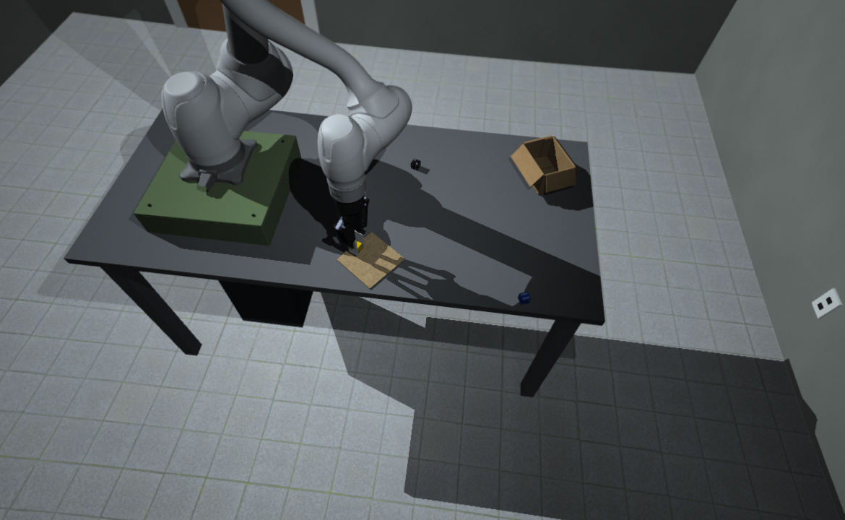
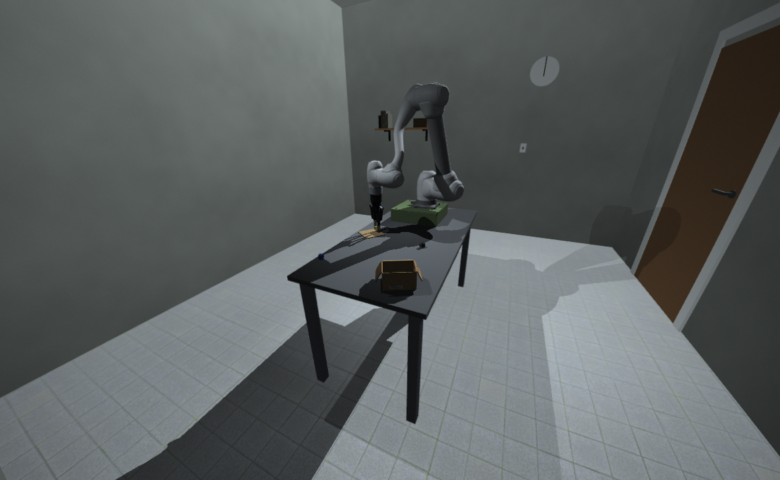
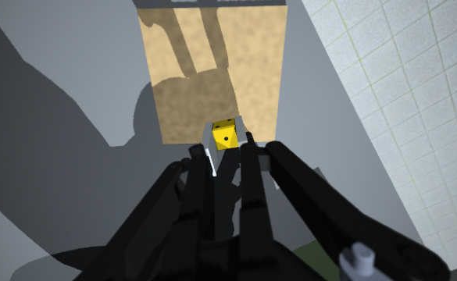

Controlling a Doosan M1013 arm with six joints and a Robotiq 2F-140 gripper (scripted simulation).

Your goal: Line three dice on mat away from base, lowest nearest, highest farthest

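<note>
The tan mat lies 50 mm below my hand, 40 mm ahead of it and 20 mm to the right of it. Round my hand: black die 370 mm to the left, 130 mm ahead, 40 mm below; yellow die 20 mm below; blue die 480 mm ahead, 110 mm to the right, 40 mm below.
</note>
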